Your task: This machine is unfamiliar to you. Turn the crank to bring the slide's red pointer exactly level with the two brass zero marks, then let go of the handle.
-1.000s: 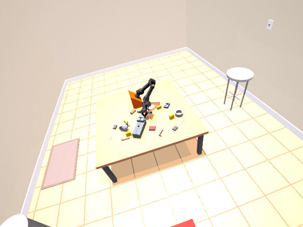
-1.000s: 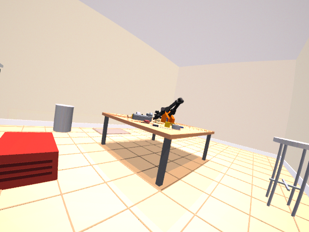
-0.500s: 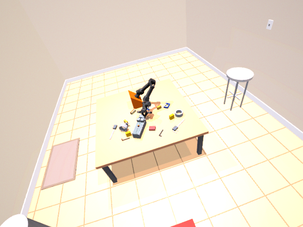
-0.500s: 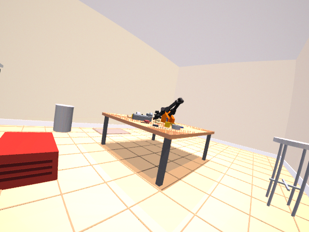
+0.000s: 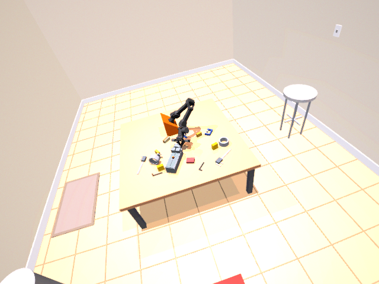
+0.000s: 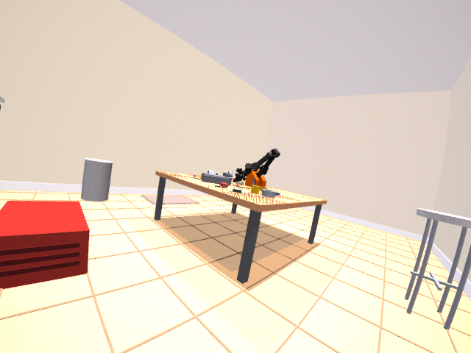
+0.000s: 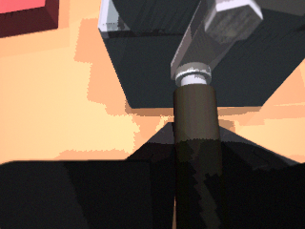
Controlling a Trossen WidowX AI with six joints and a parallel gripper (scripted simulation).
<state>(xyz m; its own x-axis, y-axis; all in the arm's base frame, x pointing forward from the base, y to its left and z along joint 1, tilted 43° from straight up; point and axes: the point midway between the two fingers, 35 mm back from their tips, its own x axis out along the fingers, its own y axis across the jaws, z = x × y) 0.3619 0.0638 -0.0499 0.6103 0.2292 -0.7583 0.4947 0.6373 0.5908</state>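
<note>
My gripper tip is 2 cm past the dark crank handle, 1 cm to the right of it and 3 cm below it. The rest, counted from my gripper tip: red pointer (14 cm ahead, 9 cm to the right, 5 cm above); then red block (18 cm ahead, 6 cm to the left, 2 cm below).
</note>
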